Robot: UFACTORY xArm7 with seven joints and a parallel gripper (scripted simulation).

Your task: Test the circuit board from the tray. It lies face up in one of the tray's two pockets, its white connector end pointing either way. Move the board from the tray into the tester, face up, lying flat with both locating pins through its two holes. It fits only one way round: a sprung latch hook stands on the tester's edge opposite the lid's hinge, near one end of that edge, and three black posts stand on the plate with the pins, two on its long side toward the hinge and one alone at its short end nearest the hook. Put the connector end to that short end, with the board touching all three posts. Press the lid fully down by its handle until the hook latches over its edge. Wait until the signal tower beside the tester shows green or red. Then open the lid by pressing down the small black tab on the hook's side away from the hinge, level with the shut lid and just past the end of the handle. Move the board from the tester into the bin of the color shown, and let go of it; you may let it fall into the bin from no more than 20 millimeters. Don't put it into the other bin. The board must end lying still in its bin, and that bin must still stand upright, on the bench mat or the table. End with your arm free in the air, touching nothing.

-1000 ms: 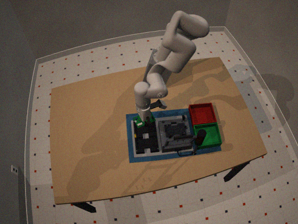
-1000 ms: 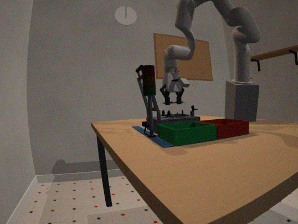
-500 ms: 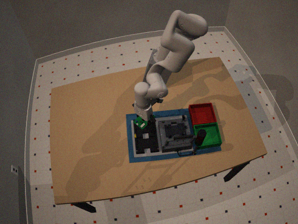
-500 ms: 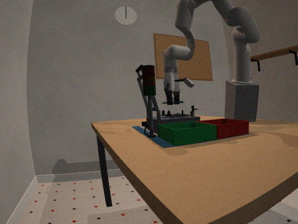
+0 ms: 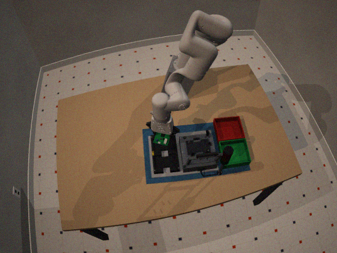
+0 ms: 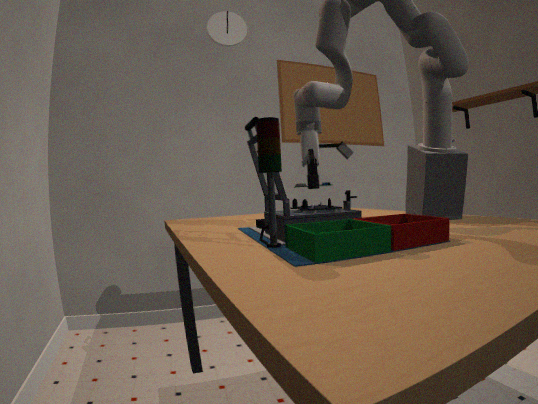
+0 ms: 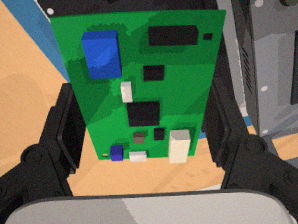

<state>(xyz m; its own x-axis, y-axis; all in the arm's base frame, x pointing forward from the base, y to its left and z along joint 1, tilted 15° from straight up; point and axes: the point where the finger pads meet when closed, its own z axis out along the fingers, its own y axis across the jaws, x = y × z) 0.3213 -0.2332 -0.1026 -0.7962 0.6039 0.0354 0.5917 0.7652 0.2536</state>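
My hand is right at the green circuit board. The rest, counted from my hand: red bin: 370 mm to the left, 110 mm below, 60 mm ahead; then latch hook: 220 mm to the left, 60 mm ahead, 40 mm below; then tester lid: 220 mm ahead, 110 mm to the left, 60 mm above.
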